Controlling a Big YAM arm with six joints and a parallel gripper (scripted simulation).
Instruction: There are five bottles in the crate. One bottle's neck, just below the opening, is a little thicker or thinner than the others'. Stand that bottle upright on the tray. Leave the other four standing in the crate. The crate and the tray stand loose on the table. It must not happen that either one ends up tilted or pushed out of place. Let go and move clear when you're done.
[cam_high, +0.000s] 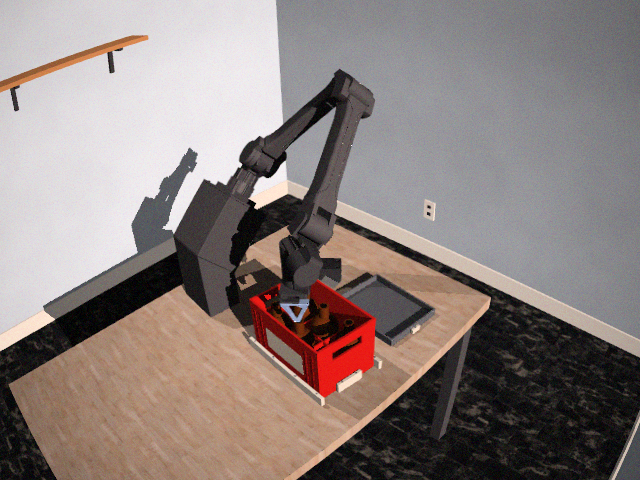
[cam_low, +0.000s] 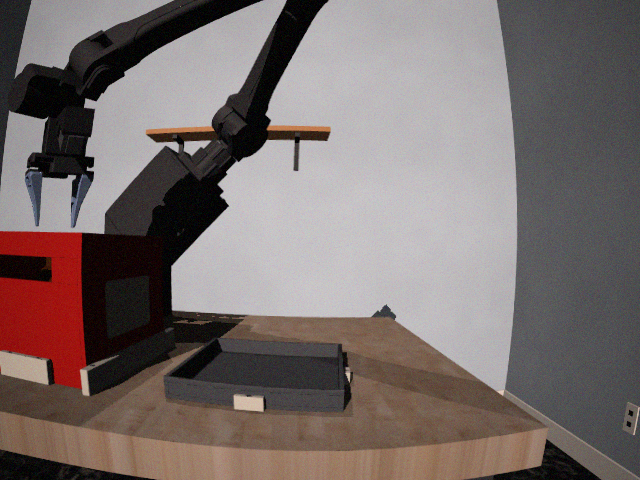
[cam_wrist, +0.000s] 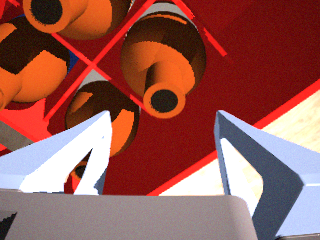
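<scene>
Right now my hand is 11 cm above the red crate and 4 cm to the right of it. The rest, counted from my hand: dark grey tray 31 cm to the left, 18 cm below, 2 cm ahead.
</scene>
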